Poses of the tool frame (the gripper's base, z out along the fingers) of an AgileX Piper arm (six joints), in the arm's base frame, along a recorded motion.
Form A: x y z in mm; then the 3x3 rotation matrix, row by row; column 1 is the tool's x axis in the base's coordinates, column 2 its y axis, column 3 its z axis. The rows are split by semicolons.
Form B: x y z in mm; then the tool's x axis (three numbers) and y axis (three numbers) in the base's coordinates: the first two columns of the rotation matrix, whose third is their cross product. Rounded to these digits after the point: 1 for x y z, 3 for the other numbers.
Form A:
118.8 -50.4 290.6; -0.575 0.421 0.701; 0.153 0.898 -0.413; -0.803 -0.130 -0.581
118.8 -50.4 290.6; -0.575 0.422 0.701; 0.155 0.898 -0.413; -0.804 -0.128 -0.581
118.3 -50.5 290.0; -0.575 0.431 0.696; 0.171 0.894 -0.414; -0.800 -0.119 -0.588
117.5 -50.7 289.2; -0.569 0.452 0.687; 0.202 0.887 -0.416; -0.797 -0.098 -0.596
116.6 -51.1 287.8; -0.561 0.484 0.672; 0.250 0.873 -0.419; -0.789 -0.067 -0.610
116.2 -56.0 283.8; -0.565 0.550 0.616; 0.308 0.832 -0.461; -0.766 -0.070 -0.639
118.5 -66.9 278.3; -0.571 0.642 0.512; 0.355 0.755 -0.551; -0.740 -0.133 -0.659
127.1 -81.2 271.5; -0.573 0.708 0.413; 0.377 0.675 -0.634; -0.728 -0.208 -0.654
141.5 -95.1 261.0; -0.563 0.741 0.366; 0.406 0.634 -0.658; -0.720 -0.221 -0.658
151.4 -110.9 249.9; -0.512 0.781 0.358; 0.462 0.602 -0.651; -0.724 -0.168 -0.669
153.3 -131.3 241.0; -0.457 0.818 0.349; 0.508 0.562 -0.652; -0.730 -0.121 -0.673
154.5 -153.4 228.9; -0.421 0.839 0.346; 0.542 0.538 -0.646; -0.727 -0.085 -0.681
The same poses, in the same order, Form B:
118.8 -50.4 290.6 -0.575 0.153 -0.803 0.421 0.898 -0.130
118.8 -50.4 290.6 -0.575 0.155 -0.804 0.422 0.898 -0.128
118.3 -50.5 290.0 -0.575 0.171 -0.800 0.431 0.894 -0.119
117.5 -50.7 289.2 -0.569 0.202 -0.797 0.452 0.887 -0.098
116.6 -51.1 287.8 -0.561 0.250 -0.789 0.484 0.873 -0.067
116.2 -56.0 283.8 -0.565 0.308 -0.766 0.550 0.832 -0.070
118.5 -66.9 278.3 -0.571 0.355 -0.740 0.642 0.755 -0.133
127.1 -81.2 271.5 -0.573 0.377 -0.728 0.708 0.675 -0.208
141.5 -95.1 261.0 -0.563 0.406 -0.720 0.741 0.634 -0.221
151.4 -110.9 249.9 -0.512 0.462 -0.724 0.781 0.602 -0.168
153.3 -131.3 241.0 -0.457 0.508 -0.730 0.818 0.562 -0.121
154.5 -153.4 228.9 -0.421 0.542 -0.727 0.839 0.538 -0.085

